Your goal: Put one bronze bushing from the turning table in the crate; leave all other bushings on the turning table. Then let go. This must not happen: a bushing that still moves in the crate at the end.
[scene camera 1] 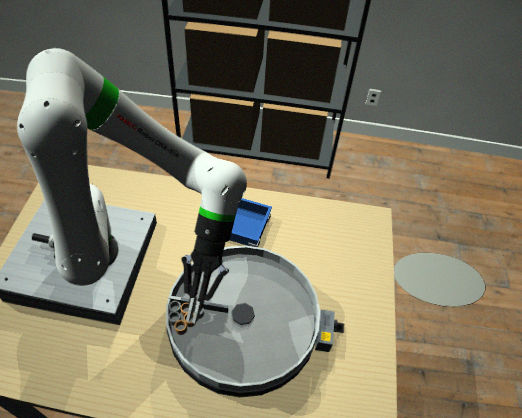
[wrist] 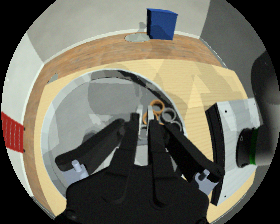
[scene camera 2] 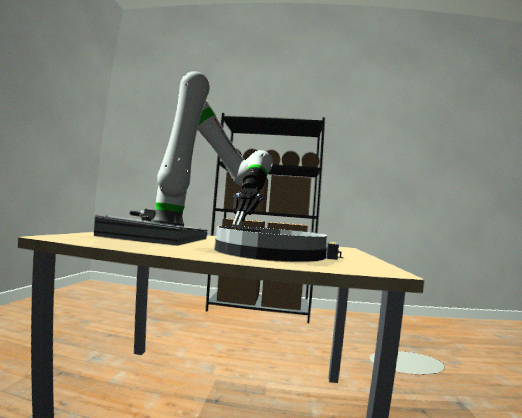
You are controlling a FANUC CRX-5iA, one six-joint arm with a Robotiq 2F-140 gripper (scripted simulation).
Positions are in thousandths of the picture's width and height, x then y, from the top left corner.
Labels:
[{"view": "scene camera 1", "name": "my gripper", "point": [369, 767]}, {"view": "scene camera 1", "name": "grey turning table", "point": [518, 772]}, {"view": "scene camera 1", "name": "blue crate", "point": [482, 518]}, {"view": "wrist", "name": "my gripper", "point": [516, 498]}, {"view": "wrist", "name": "grey turning table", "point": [312, 489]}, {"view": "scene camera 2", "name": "my gripper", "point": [453, 542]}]

